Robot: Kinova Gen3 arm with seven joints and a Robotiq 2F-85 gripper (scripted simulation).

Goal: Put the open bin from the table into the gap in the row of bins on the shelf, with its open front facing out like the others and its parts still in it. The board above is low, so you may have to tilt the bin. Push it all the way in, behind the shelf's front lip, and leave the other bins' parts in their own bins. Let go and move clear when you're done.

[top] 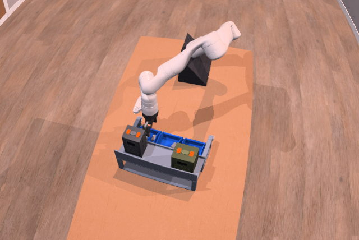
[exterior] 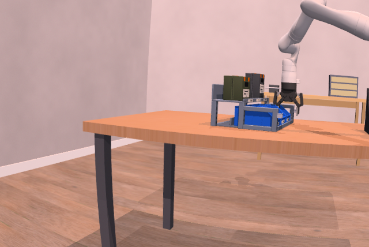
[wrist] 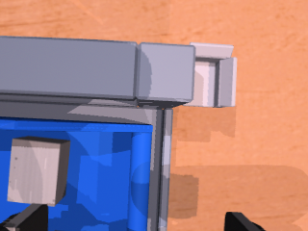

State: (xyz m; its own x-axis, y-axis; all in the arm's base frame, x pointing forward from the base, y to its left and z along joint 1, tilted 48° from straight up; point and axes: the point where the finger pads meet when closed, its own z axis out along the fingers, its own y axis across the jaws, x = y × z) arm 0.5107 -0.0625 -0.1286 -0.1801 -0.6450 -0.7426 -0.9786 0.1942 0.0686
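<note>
Right now the grey block is 5 cm ahead of my hand, 3 cm to the right of it and 3 cm below it. Also, from my hand: grey shelf 13 cm ahead, 9 cm to the left, 2 cm above; then dark grey box 17 cm ahead, 11 cm above, 4 cm to the right; then olive box 21 cm ahead, 19 cm to the left, 10 cm above.
</note>
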